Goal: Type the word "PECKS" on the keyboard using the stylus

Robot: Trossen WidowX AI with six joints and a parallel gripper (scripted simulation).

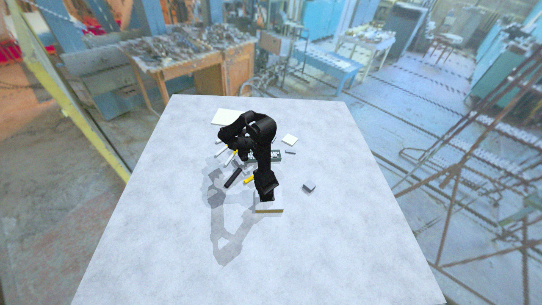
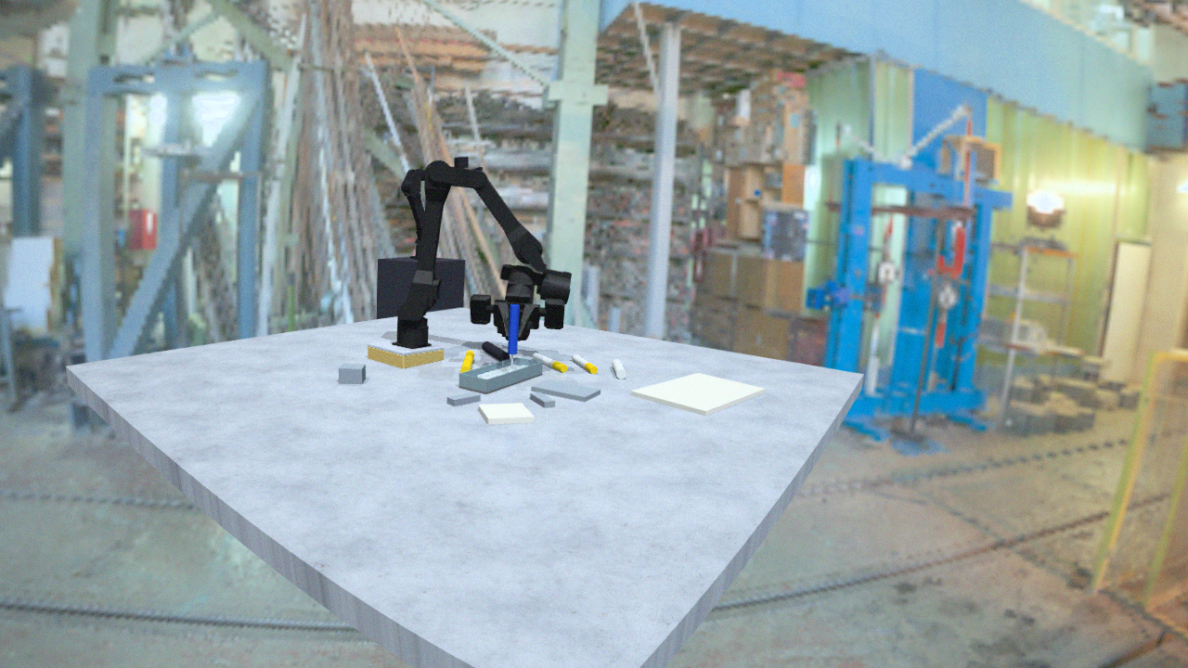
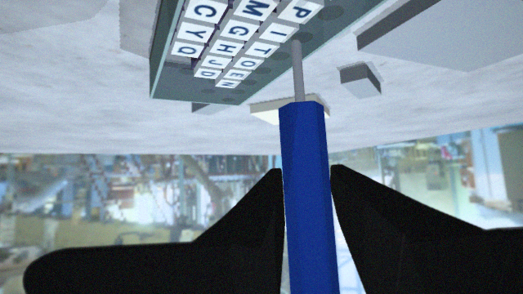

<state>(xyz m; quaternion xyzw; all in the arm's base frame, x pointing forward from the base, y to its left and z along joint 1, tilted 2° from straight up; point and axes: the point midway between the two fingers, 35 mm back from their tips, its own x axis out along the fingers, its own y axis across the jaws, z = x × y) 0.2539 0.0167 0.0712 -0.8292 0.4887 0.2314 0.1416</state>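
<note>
My gripper tip is 140 mm past the yellow marker, 40 mm to the right of it and 70 mm above it. From my gripper tip the other things lie so: grey slab: 120 mm ahead, 80 mm below; grey stylus tip: 50 mm below; blue stylus: 10 mm below.
</note>
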